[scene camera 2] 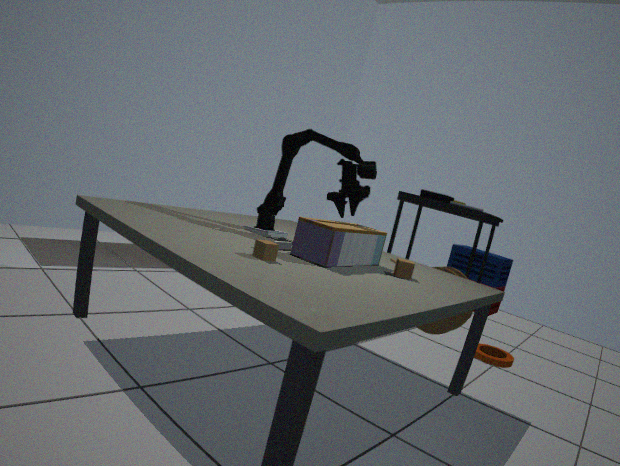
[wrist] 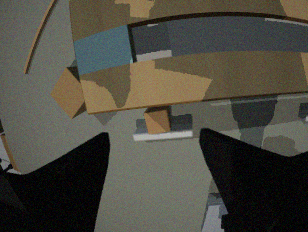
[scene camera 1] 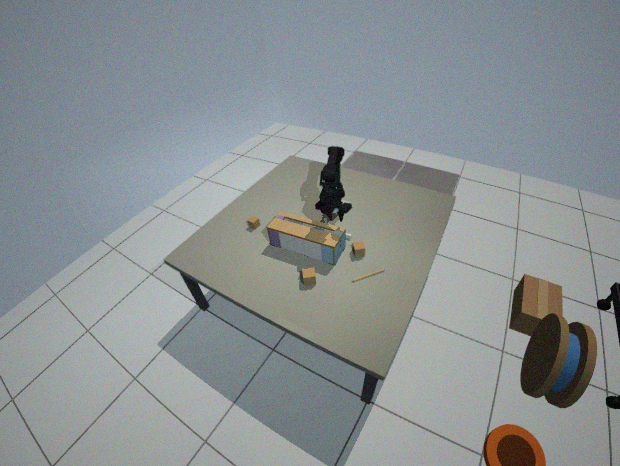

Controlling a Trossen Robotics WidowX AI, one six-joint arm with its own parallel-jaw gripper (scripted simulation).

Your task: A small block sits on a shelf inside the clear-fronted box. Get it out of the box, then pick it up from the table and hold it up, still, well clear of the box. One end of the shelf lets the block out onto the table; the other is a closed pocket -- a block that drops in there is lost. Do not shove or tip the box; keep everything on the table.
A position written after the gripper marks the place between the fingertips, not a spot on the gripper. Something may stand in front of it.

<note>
In view: the gripper [scene camera 2: 347, 216] and a box [scene camera 2: 327, 243].
The box is seen too in scene camera 1 [scene camera 1: 318, 240]. The gripper is seen too in the wrist view [wrist: 155, 137].
</note>
